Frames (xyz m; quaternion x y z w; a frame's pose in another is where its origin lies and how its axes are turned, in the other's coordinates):
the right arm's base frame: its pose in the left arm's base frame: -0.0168 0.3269 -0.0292 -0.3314 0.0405 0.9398 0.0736
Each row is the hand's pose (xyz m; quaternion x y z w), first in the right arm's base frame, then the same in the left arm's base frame.
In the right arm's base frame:
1: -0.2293 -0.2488 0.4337 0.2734 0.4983 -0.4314 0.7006
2: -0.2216 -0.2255 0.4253 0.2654 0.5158 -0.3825 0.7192
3: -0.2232 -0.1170 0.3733 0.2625 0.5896 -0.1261 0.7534
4: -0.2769 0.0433 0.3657 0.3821 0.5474 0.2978 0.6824
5: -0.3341 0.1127 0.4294 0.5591 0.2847 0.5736 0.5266
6: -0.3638 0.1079 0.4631 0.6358 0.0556 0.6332 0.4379
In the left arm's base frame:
1: -0.0668 0.6008 0.4452 -0.6978 0.1790 0.4504 0.5274
2: -0.0714 0.5776 0.4345 -0.7190 0.1897 0.4660 0.4794
3: -0.0560 0.4640 0.3980 -0.7895 0.2788 0.4927 0.2371
4: -0.0365 0.2990 0.4303 0.7004 -0.5257 -0.4663 0.1252
5: -0.0432 0.2322 0.5176 0.3777 -0.7578 -0.4201 0.3265
6: -0.0403 0.2378 0.5624 0.1249 -0.8291 -0.4139 0.3544

